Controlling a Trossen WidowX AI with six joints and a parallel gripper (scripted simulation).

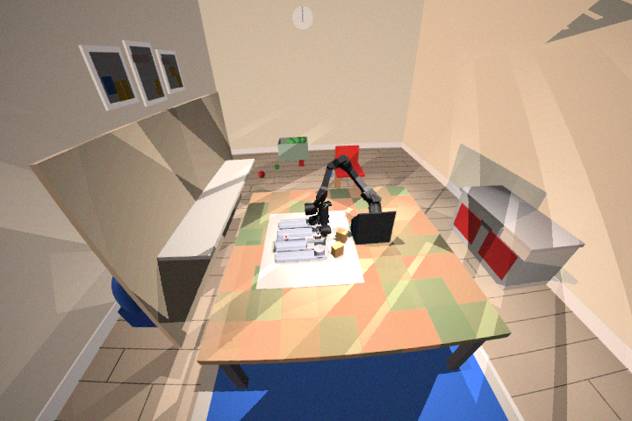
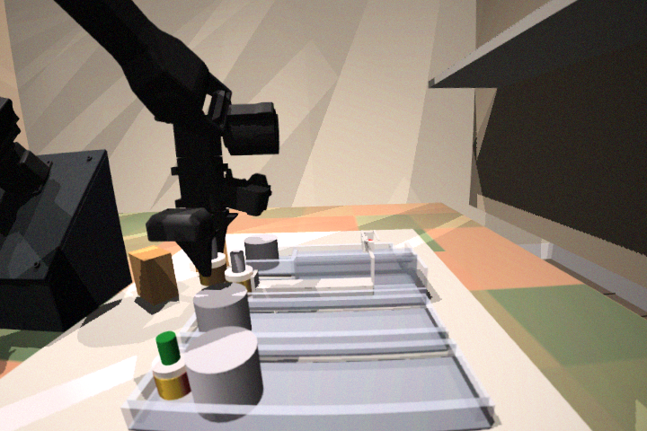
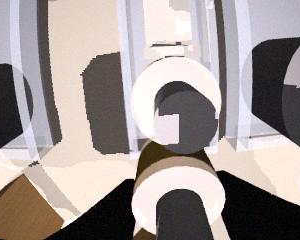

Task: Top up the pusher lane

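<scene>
My gripper tip is 18 cm short of the clear lane and 3 cm above it. From my gripper tip the other things lie so: pusher plate (15 cm ahead, 1 cm to the left).
</scene>
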